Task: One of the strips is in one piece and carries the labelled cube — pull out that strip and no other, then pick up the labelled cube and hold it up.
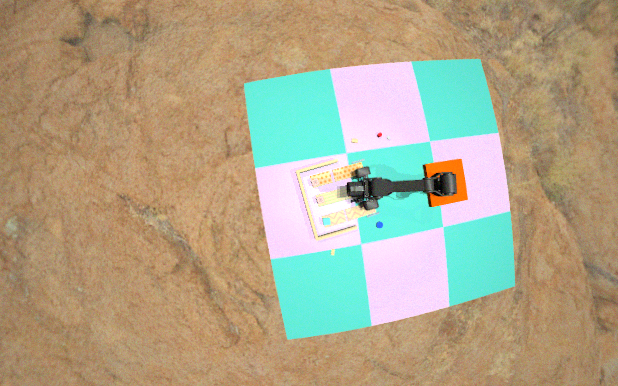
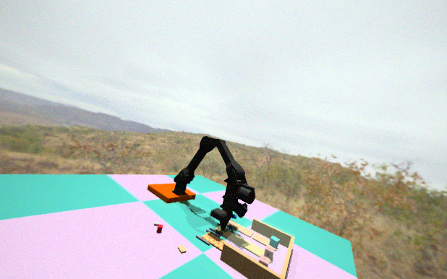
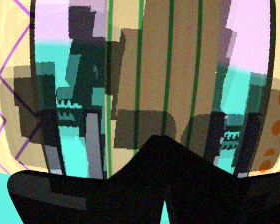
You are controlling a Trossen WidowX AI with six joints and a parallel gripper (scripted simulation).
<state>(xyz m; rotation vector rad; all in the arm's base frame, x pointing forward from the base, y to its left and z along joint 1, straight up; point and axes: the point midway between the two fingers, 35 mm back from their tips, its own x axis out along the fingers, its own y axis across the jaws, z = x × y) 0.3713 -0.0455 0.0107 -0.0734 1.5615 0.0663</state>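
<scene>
The striped strip lies 10 cm ahead of my gripper tip and 1 cm to the left of it. Also, from my gripper tip: red cylinder 24 cm to the right, 13 cm behind, 1 cm above; then blue piece 18 cm to the left, 5 cm behind.
</scene>
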